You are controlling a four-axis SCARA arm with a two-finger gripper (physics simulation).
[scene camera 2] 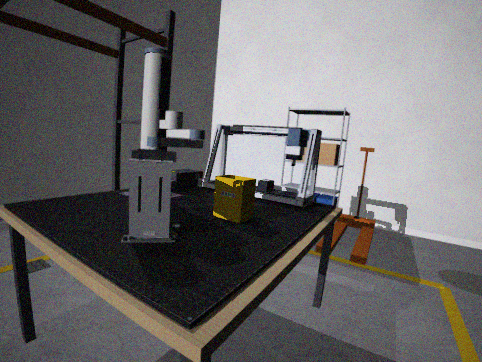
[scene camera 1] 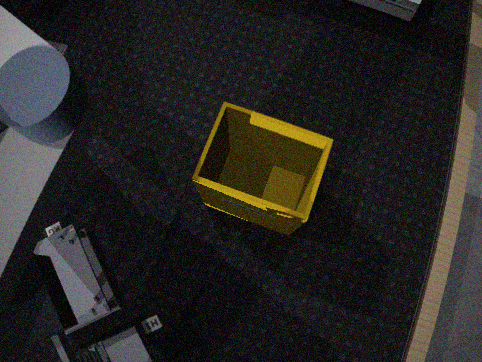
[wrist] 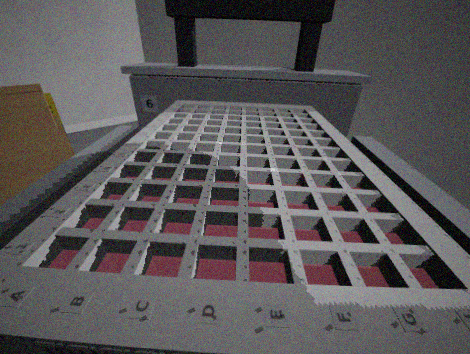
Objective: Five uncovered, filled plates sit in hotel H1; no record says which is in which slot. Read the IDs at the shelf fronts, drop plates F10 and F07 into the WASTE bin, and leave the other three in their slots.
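Places are measured from the arm's base along level axes (x ahead, y left, z up), in millimetres.
Pixels of known places: gripper, fingertip midpoint: (wrist: pixel 243 150).
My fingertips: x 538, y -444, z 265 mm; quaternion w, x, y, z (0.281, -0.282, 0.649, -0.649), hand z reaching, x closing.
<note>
Ahead of a thing's pixels: the offset from my fingertips to its top centre. "spot": to the spot under its first point.
A filled plate {dx -16, dy +16, dz +14 mm} (wrist: pixel 245 218), a pale grid with red in its wells and letters along its near edge, fills much of the wrist view. My gripper is shut on this plate; its fingertips are not distinct in any view. The plate's ID does not show in the wrist view. The yellow WASTE bin {dx +109, dy +418, dz -52 mm} (scene camera 1: pixel 257 196) (scene camera 2: pixel 233 201) stands upright and open-topped on the table; no plate shows inside it from above. Part of hotel H1 {spot: dx -16, dy +72, dz -244 mm} (scene camera 1: pixel 127 347) shows at the lower left of scene camera 1, beside its H1 tag {spot: dx +11, dy +127, dz -252 mm} (scene camera 1: pixel 152 324). The slot order cannot be read.
A grey wall with a tag 6 (wrist: pixel 150 103) stands behind the plate, with grey bars along both sides. A tilted grey stand (scene camera 1: pixel 80 285) is beside H1. The arm's column (scene camera 2: pixel 151 100) rises left of the bin. A gantry frame (scene camera 2: pixel 313 165) stands behind the bin.
</note>
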